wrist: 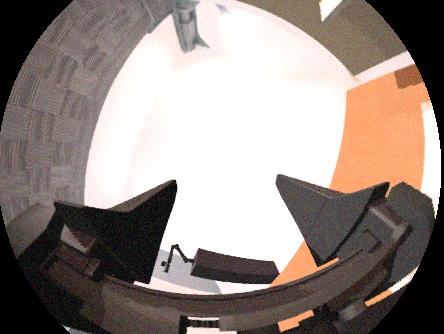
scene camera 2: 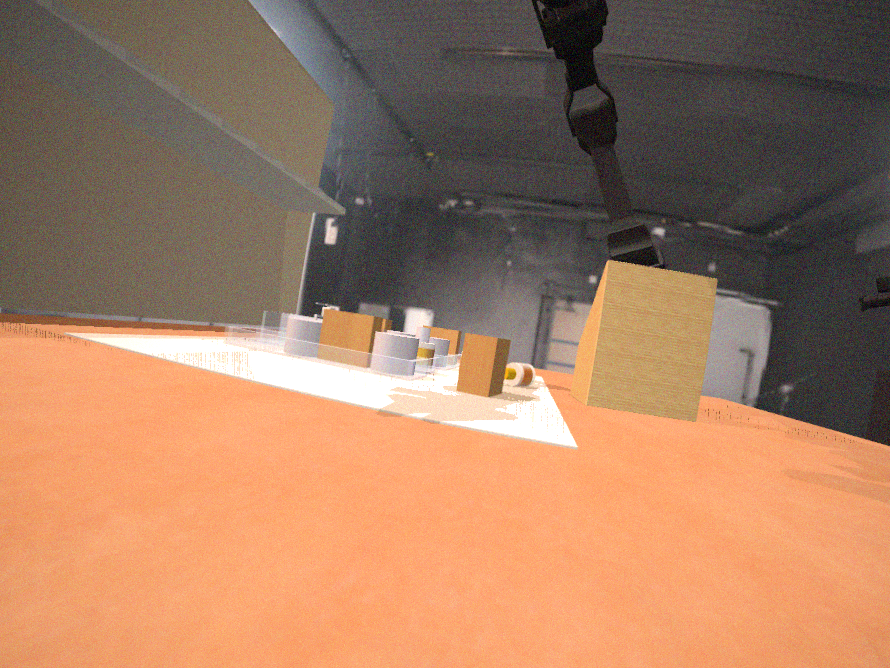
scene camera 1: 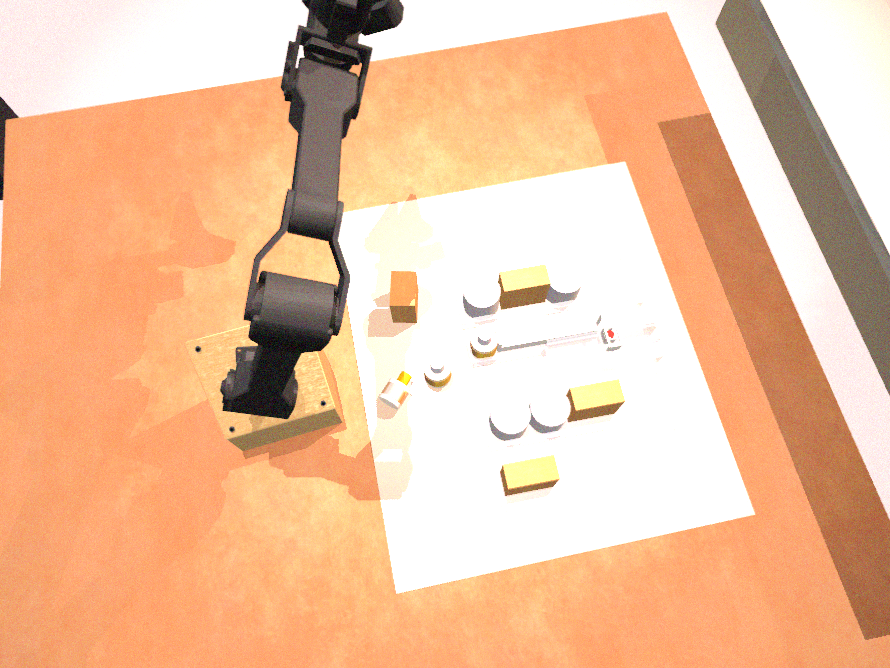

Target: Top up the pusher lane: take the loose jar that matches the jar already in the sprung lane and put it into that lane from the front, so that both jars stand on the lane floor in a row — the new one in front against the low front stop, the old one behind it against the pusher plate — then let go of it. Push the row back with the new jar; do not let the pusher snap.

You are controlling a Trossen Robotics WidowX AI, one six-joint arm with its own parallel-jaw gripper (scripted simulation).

My gripper [wrist: 227,182] is open, with nothing in its grasp. Also in view: an orange-brown block [scene camera 2: 484,360] and a clear sprung lane [scene camera 1: 582,355].
The orange-brown block shows as well in scene camera 1 [scene camera 1: 403,305]. The wrist view does not show the orange-brown block: it is out of frame.
